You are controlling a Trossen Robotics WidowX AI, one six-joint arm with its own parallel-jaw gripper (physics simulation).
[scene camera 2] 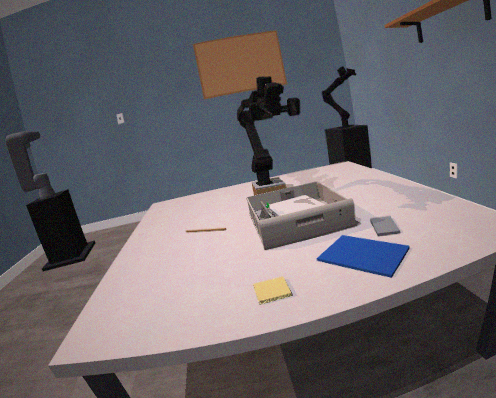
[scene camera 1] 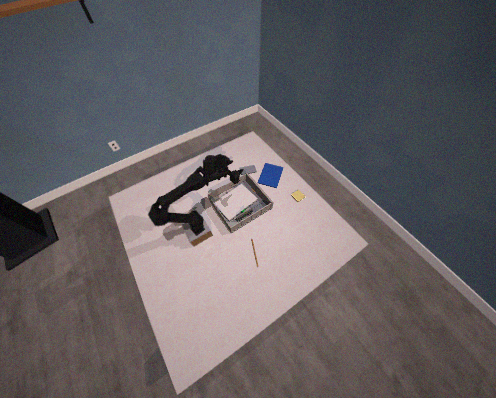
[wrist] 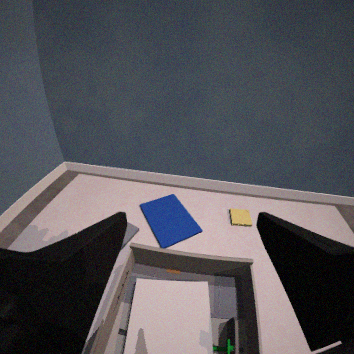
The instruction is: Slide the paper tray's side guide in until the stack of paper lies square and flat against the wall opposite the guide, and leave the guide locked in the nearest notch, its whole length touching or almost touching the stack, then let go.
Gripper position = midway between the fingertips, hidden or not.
Scene:
The gripper (scene camera 2: 284,114) is open, holding nothing. A blue book (scene camera 2: 382,258) sits on the table. A yellow notepad (scene camera 2: 275,289) rests on the table.

